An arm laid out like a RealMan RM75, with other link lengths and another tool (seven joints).
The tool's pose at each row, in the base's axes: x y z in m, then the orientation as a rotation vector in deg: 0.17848, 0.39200, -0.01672, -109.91, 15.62, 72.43; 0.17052, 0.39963, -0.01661, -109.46, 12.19, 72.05; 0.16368, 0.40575, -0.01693, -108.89, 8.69, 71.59; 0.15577, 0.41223, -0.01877, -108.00, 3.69, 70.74; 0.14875, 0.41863, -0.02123, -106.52, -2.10, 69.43; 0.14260, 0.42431, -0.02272, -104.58, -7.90, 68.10; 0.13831, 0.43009, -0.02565, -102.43, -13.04, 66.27; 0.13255, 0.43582, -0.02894, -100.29, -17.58, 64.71; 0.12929, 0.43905, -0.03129, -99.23, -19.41, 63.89; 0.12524, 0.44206, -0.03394, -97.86, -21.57, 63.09; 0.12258, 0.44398, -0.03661, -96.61, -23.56, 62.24; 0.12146, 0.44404, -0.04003, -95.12, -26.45, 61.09; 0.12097, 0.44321, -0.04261, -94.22, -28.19, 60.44
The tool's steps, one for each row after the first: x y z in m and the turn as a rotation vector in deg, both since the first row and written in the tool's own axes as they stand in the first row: -0.00206, -0.00053, 0.01082, -0.65, -1.12, -2.50; -0.00359, -0.00049, 0.01988, -1.27, -2.28, -5.10; -0.00425, 0.00068, 0.03018, -2.12, -3.86, -8.90; -0.00398, 0.00172, 0.03993, -2.79, -5.73, -13.56; -0.00430, 0.00224, 0.04841, -3.28, -7.82, -18.32; -0.00248, 0.00237, 0.05597, -3.30, -9.54, -22.99; -0.00107, 0.00354, 0.06454, -3.28, -11.22, -27.14; 0.00014, 0.00446, 0.06947, -3.09, -11.89, -28.98; 0.00117, 0.00612, 0.07482, -2.87, -12.84, -31.08; 0.00262, 0.00772, 0.07846, -2.66, -13.66, -33.08; 0.00500, 0.01003, 0.07986, -2.67, -14.72, -35.84; 0.00675, 0.01215, 0.08004, -2.72, -15.39, -37.48
